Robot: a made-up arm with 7 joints.
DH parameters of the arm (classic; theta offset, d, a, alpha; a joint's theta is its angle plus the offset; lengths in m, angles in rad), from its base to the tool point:
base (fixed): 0 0.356 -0.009 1.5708
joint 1: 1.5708 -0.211 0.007 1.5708
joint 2: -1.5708 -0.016 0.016 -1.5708
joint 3: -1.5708 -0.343 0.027 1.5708
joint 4: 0 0.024 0.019 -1.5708
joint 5: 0 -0.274 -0.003 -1.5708
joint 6: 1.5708 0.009 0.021 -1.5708
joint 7: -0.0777 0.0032 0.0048 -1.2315
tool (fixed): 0.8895 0.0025 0 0
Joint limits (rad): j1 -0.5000..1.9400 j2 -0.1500..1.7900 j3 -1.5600..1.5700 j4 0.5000..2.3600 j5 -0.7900..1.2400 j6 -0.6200..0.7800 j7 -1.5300..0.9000
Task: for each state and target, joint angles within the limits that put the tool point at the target. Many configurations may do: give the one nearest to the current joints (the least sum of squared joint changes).
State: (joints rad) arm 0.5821 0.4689 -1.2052 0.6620 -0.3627 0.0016 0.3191
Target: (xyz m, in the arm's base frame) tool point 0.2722 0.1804 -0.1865
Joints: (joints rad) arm 0.4390 0.2292 -1.2734 0.5257 -0.3581 -0.0045 0.3126
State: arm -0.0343 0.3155 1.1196 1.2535 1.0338 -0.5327 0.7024
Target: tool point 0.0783 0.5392 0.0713
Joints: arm -0.1748 0.0999 1.1313 1.6415 1.0248 -0.5665 0.7105
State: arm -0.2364 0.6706 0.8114 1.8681 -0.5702 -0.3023 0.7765
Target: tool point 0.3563 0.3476 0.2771
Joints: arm 0.4434 0.3002 0.2091 1.7635 -0.5751 -0.3166 0.7664
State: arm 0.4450 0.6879 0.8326 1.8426 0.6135 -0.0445 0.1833
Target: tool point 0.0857 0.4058 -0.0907
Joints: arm -0.3136 -0.0908 0.7921 1.4028 0.6151 -0.0067 0.1839
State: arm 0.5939 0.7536 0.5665 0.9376 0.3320 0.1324 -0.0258
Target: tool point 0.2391 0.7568 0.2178
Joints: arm 0.4909 0.9236 0.7035 0.6142 0.3283 0.1316 -0.0354
